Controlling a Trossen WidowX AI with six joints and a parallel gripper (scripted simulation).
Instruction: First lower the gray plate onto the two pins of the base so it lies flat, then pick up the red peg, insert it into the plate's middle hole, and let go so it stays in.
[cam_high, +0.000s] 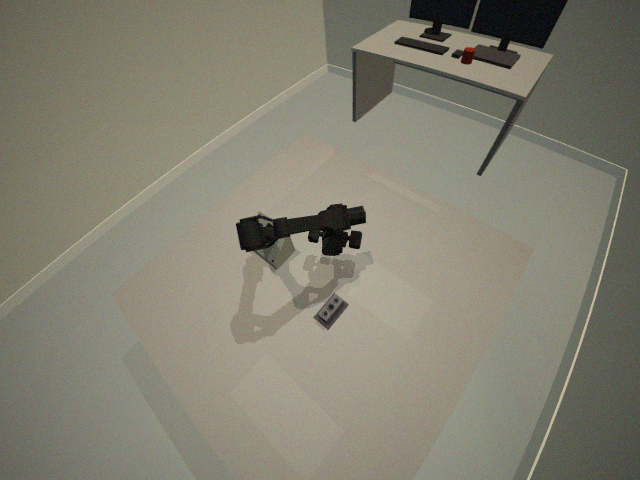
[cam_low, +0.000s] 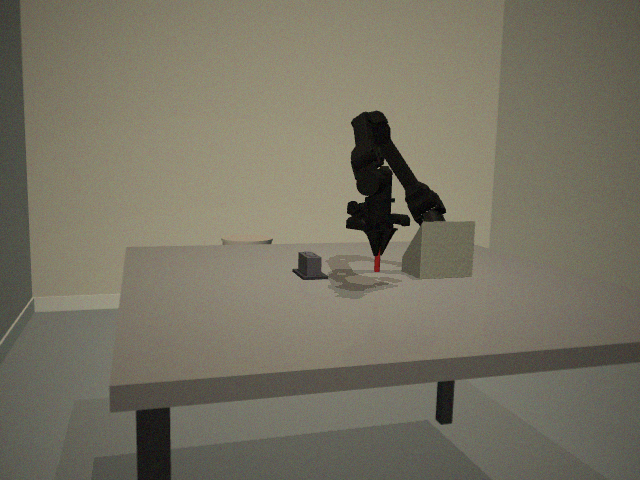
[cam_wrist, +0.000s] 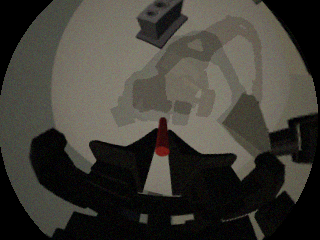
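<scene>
My gripper tip is now 130 mm short of the gray plate, 180 mm to the left of it and 40 mm above it. From my gripper tip the other things lie so: red peg right at my gripper tip; dark base 130 mm ahead, 180 mm to the right, 70 mm below.
</scene>
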